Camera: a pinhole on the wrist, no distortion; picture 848 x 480 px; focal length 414.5 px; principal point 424.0 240.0 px. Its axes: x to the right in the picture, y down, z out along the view. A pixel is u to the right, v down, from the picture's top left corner.
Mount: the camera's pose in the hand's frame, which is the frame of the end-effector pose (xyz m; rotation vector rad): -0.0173 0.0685 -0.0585 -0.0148 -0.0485 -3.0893
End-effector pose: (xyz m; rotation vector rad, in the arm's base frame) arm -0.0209 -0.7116 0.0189 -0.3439 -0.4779 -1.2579
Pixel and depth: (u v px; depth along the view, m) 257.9 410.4 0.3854
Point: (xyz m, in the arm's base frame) -0.1044 -0.6882 0.3771
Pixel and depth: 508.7 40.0 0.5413
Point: 0.2011 -0.2676 0.3571
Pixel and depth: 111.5 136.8 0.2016
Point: 0.1159 -0.7146 0.2095
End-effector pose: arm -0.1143 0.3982 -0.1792 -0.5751 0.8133 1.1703
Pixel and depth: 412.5 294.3 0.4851
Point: -0.0252 0.7336 0.0726
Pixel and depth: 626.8 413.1 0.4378
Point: 0.0529 0.5356 0.2242
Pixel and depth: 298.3 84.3 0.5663
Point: -0.2556 0.9572 0.0030
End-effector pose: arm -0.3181 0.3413 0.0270 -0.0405 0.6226 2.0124
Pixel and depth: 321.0 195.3 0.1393
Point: -0.3835 0.3571 0.1281
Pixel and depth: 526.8 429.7 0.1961
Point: -0.2415 0.3619 0.1588
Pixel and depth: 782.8 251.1 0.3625
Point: -0.1266 0.1913 0.4079
